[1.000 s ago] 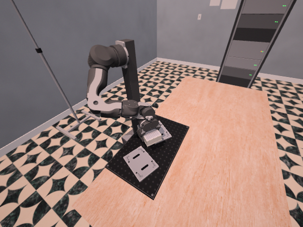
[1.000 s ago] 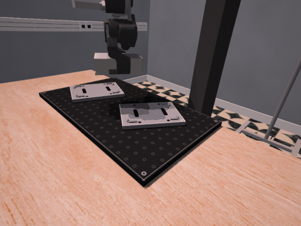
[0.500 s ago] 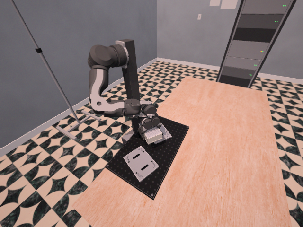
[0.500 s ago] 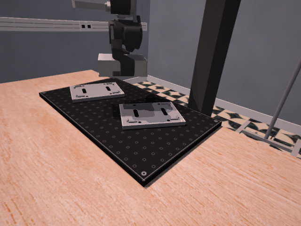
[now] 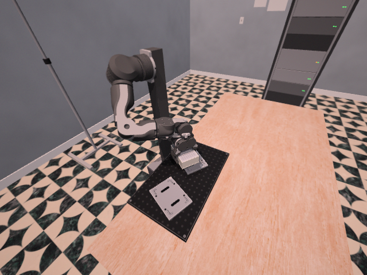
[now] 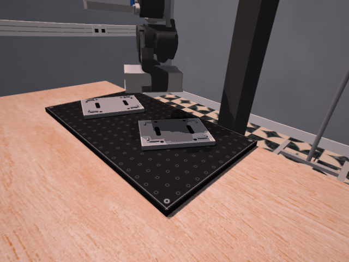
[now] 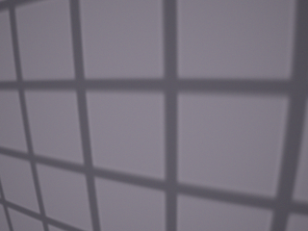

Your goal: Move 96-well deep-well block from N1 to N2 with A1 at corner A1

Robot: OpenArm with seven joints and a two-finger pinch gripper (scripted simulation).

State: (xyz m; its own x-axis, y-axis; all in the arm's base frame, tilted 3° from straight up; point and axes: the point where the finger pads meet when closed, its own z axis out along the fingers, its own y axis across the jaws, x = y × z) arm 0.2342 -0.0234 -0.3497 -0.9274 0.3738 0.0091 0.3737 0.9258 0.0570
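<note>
My hand is 20 mm past the plate nest N2, 70 mm to the right of it and 100 mm above it. From my hand the other things lie so: white deep-well block (10 mm above); A1 mark (20 mm behind, 90 mm to the right, 100 mm below); plate nest N1 (50 mm ahead, 160 mm to the right, 100 mm below).
</note>
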